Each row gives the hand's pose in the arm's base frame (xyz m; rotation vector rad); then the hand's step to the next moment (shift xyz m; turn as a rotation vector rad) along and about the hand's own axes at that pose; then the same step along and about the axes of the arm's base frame.
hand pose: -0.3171 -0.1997 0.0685 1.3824 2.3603 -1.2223
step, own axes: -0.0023 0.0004 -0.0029 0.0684 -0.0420 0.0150
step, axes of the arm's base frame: 0.0024 0.0006 0.0028 -0.0755 0.0245 -0.0193
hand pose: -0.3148 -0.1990 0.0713 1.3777 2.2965 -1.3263
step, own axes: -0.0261 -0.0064 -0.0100 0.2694 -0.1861 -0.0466
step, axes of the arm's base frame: 0.0127 -0.0103 0.0235 -0.2826 0.1718 -0.0002
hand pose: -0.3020 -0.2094 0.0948 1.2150 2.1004 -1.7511
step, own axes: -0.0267 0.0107 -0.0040 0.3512 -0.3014 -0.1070
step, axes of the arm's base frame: 0.0261 -0.0094 0.0085 -0.3898 0.2651 0.0584
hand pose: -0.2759 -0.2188 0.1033 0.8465 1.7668 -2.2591
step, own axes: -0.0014 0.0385 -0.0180 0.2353 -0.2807 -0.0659
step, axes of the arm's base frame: 0.0244 0.0051 -0.0344 -0.2983 0.1954 0.1065
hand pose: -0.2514 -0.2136 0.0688 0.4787 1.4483 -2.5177
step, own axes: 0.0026 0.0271 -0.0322 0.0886 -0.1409 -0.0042
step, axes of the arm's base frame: 0.0122 0.0143 -0.0378 -0.1275 0.0734 0.0780
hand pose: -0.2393 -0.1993 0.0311 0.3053 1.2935 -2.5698
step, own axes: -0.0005 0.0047 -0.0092 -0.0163 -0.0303 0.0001
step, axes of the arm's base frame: 0.0026 0.0048 -0.0088 0.0060 0.0194 0.0278
